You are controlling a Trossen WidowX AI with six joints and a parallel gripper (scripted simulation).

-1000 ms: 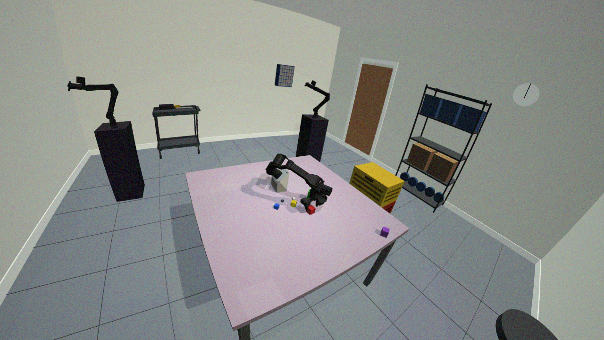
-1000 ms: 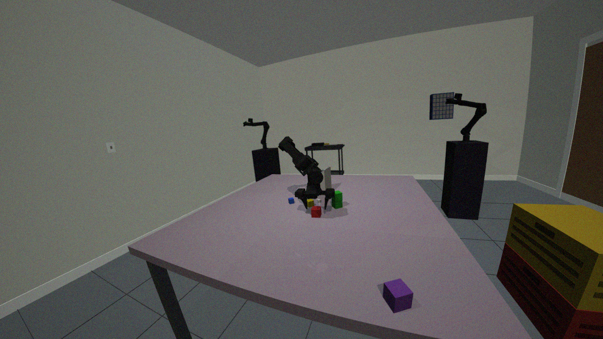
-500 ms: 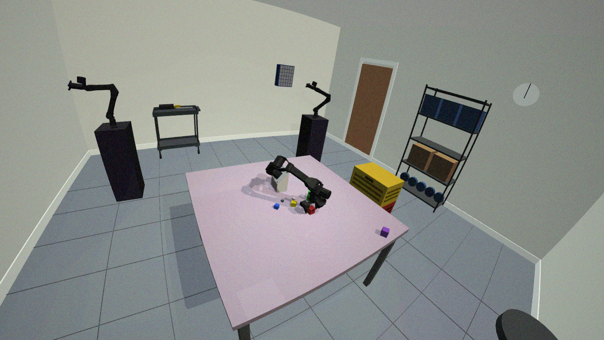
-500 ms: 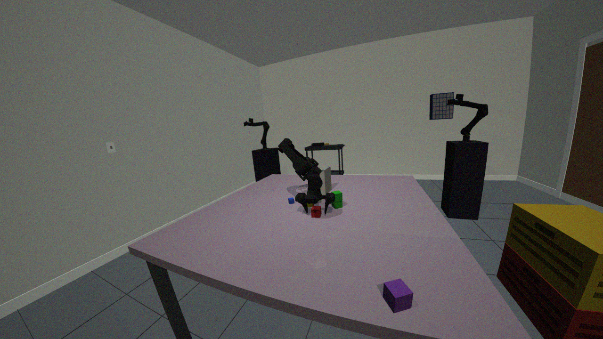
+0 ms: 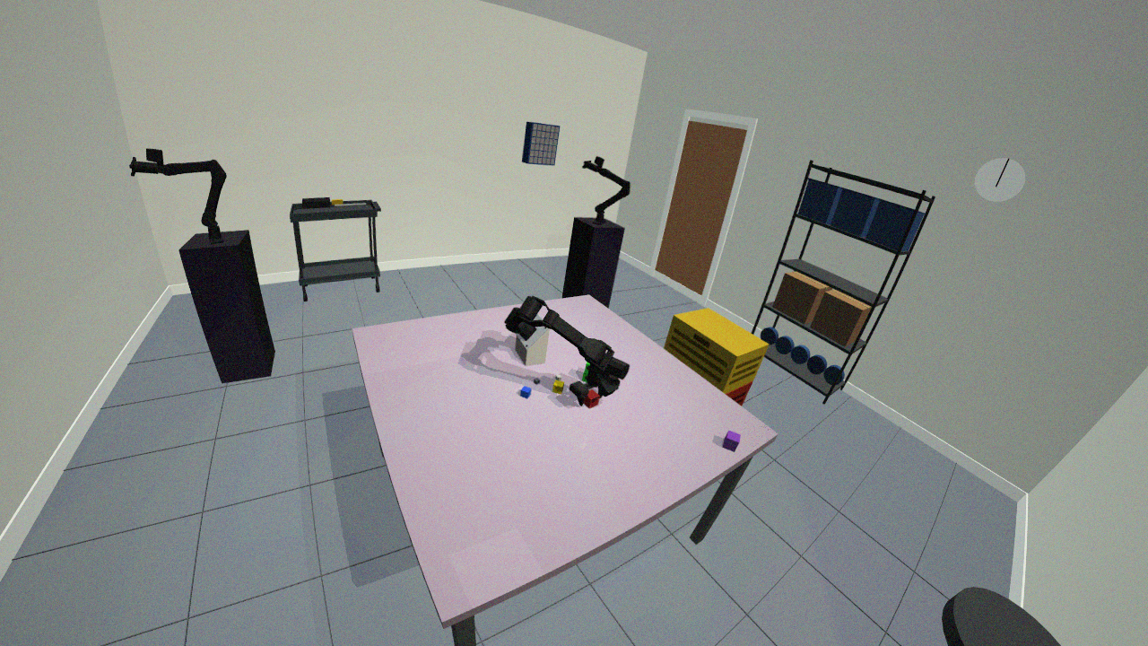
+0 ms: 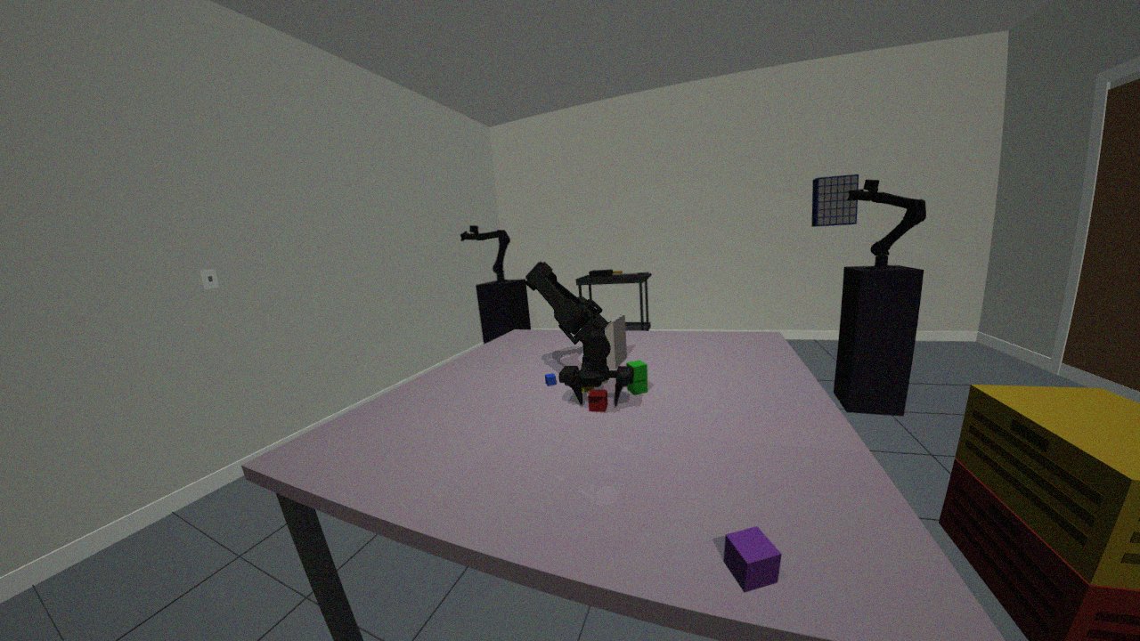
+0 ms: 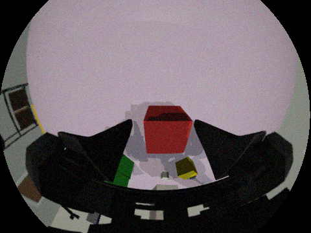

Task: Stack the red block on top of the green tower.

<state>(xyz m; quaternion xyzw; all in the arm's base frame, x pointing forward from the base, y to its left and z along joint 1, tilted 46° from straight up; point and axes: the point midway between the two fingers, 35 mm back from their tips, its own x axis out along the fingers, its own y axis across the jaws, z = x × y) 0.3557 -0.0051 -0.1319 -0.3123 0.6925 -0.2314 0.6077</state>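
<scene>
Right now the yellow block is 11 cm behind my gripper tip, 8 cm to the right of it and 1 cm above it. The rest, counted from my gripper tip: red block: 1 cm above; then blue block: 20 cm to the right, 12 cm behind, 1 cm above; then dark object: 18 cm behind, 13 cm to the right.
</scene>
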